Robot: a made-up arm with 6 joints.
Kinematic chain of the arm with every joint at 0, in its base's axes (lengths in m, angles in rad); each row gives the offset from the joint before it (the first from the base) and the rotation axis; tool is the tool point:
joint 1: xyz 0 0 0.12 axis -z
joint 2: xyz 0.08 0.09 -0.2 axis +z
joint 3: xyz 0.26 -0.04 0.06 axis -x
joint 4: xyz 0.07 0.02 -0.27 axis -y
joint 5: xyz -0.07 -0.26 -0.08 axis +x
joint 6: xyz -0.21 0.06 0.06 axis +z
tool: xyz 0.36 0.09 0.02
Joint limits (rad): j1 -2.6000..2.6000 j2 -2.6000..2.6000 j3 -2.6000..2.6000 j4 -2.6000..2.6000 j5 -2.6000..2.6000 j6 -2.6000..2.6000
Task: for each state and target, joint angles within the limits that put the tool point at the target. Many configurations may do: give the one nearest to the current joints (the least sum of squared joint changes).
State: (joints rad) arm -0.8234 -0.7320 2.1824 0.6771 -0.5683 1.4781
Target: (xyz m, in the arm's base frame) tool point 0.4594 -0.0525 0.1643
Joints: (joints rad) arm -1.2410 -0.3541 2.3456 0.5722 -0.2128 1.1268
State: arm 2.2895 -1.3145 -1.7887 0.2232 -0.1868 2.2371
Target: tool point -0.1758 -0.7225 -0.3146
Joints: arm 2.3154 -1.3026 -1.1990 0.6892 -0.3524 2.5388
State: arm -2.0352 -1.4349 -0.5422 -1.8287 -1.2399 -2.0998
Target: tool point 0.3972 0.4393 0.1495
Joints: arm -2.2432 -1.1103 -0.1109 -1.8247 -1.2890 -2.5238
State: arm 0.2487 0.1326 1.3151 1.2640 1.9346 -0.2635
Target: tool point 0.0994 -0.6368 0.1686
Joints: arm 0.7292 -0.2052 1.2513 1.0940 1.9205 -0.5873
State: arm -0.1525 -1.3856 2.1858 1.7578 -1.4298 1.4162
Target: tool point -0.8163 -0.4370 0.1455
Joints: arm 0.1565 -1.7584 1.7414 1.5786 -1.3039 1.6414
